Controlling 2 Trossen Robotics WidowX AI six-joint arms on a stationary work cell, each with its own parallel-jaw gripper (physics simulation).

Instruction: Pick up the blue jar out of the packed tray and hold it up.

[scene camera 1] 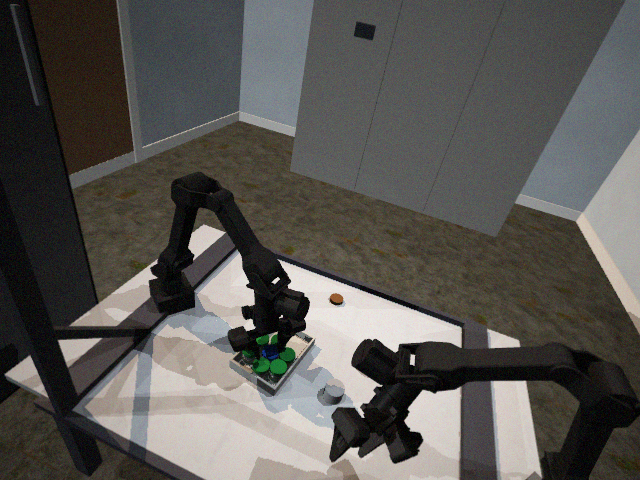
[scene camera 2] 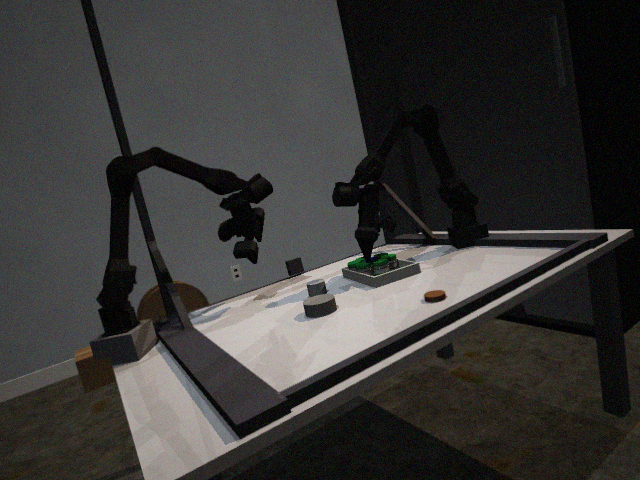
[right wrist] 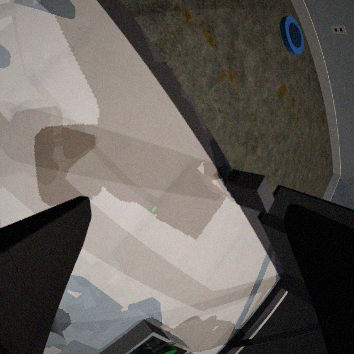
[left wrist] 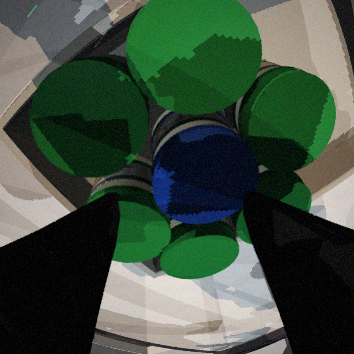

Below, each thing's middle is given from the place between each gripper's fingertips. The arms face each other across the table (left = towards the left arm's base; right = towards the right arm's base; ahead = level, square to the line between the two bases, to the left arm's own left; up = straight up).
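Scene:
Right gripper: 170 mm short of the blue jar [left wrist: 201,169], 280 mm to the right of it, 100 mm above it.
Left hand: 10 mm short of the blue jar, 20 mm above it. By its middle, the jar is nearer to my left hand than to my right gripper.

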